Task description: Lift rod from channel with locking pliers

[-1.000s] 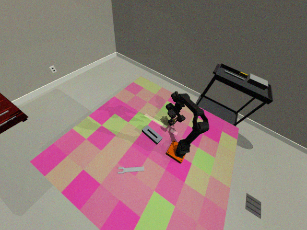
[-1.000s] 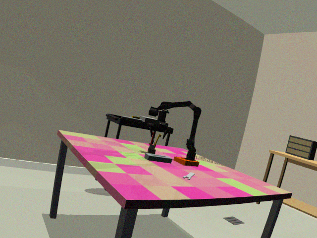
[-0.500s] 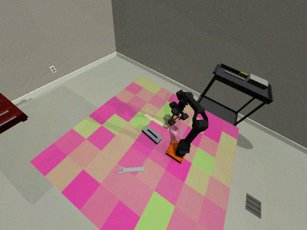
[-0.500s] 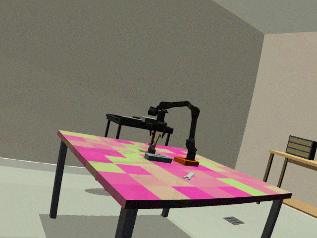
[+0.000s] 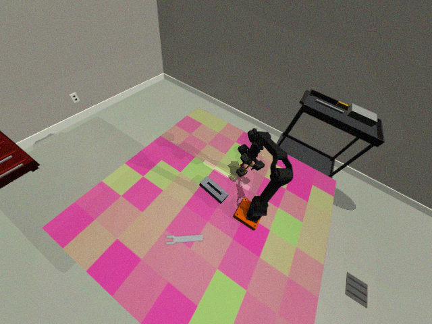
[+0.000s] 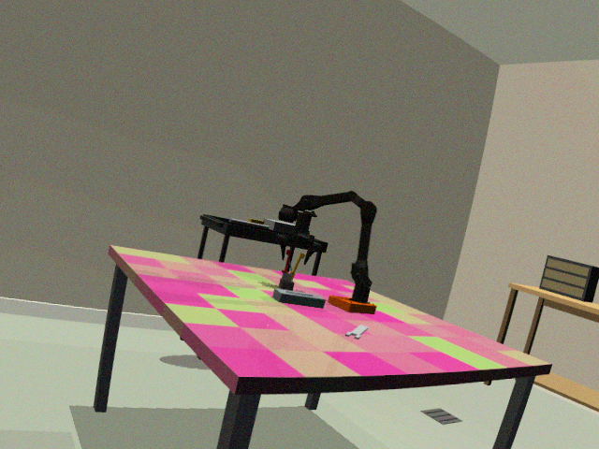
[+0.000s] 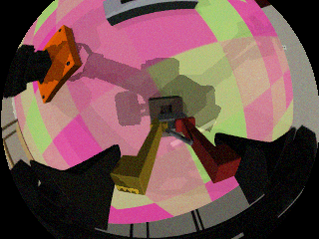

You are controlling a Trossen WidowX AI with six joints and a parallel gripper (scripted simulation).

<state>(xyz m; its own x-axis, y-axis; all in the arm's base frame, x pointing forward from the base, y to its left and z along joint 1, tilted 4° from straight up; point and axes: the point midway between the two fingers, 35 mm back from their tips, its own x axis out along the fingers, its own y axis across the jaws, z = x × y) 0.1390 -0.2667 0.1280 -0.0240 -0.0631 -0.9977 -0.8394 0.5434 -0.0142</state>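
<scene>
My gripper tip is now 10 mm past the yellow handle, 10 mm to the right of it and 10 mm above it. Also, from my gripper tip: grey rod (130 mm ahead, 210 mm to the left, 100 mm below); then grey holster (10 mm ahead, 100 mm below); then grey channel block (130 mm ahead, 210 mm to the left, 90 mm below).
</scene>
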